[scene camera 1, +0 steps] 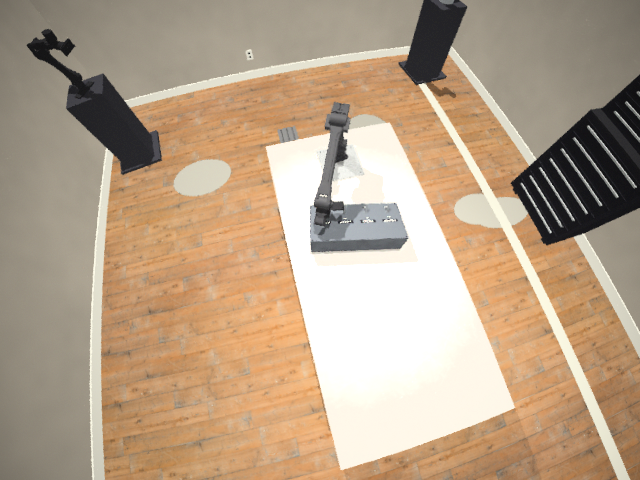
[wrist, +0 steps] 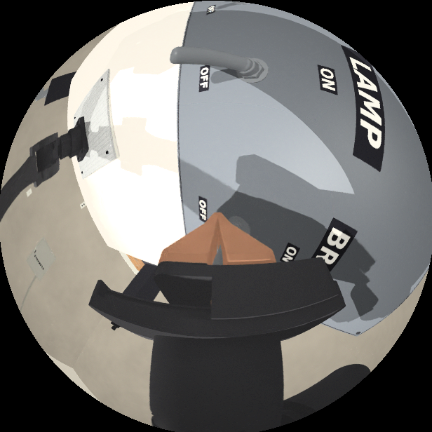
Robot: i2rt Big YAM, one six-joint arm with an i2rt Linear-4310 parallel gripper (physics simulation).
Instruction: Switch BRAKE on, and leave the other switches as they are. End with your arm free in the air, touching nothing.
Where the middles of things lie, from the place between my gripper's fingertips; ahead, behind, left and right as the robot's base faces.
Labels:
My hand is 140 mm short of the grey switch box point(scene camera 1: 355, 229) and 140 mm to the right of it.

